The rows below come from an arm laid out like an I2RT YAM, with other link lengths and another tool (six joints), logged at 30 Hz.
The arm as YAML. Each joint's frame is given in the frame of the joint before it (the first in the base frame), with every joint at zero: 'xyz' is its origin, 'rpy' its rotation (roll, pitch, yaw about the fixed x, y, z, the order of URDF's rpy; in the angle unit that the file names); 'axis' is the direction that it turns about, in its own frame. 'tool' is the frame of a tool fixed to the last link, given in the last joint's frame.
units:
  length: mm
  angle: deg
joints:
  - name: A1
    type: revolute
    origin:
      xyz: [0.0, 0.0, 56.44]
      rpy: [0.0, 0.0, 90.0]
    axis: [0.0, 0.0, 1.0]
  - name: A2
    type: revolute
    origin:
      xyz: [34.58, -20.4, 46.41]
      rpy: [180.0, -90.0, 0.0]
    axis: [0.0, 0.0, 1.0]
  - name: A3
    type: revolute
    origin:
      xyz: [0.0, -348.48, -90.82]
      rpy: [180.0, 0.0, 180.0]
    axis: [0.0, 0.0, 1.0]
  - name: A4
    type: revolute
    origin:
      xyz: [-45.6, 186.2, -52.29]
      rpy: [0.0, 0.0, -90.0]
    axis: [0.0, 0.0, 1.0]
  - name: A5
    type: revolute
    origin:
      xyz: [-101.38, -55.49, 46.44]
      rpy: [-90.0, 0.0, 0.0]
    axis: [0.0, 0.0, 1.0]
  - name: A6
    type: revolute
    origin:
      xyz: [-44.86, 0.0, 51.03]
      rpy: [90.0, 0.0, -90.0]
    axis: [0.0, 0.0, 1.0]
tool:
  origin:
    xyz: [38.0, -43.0, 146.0]
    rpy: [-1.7, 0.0, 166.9]
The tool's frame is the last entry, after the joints.
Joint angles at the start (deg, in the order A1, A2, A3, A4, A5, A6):
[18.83, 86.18, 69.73, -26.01, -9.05, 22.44]
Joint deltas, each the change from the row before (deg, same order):
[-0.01, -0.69, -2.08, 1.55, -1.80, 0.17]
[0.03, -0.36, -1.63, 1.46, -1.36, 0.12]
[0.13, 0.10, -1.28, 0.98, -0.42, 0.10]
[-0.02, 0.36, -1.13, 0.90, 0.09, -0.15]
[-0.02, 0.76, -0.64, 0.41, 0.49, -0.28]
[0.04, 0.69, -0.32, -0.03, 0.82, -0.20]
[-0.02, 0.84, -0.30, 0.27, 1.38, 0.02]
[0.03, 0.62, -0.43, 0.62, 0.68, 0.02]
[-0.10, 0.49, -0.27, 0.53, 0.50, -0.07]
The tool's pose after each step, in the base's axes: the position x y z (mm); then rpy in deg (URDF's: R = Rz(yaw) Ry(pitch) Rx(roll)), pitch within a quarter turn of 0, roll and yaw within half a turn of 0. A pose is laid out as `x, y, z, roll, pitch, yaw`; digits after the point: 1 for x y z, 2 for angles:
423.2, 75.4, 257.5, 131.31, -14.31, 110.36
420.0, 79.4, 253.6, 131.10, -15.30, 111.38
418.3, 81.3, 247.3, 131.52, -15.68, 111.64
418.1, 80.9, 240.2, 132.11, -15.53, 111.49
419.4, 79.5, 232.1, 133.10, -15.04, 111.05
420.4, 77.3, 225.0, 134.15, -14.35, 110.37
423.1, 73.0, 218.2, 135.06, -13.39, 109.16
425.1, 71.5, 213.4, 135.51, -12.91, 108.60
427.2, 69.6, 210.2, 135.73, -12.50, 108.16

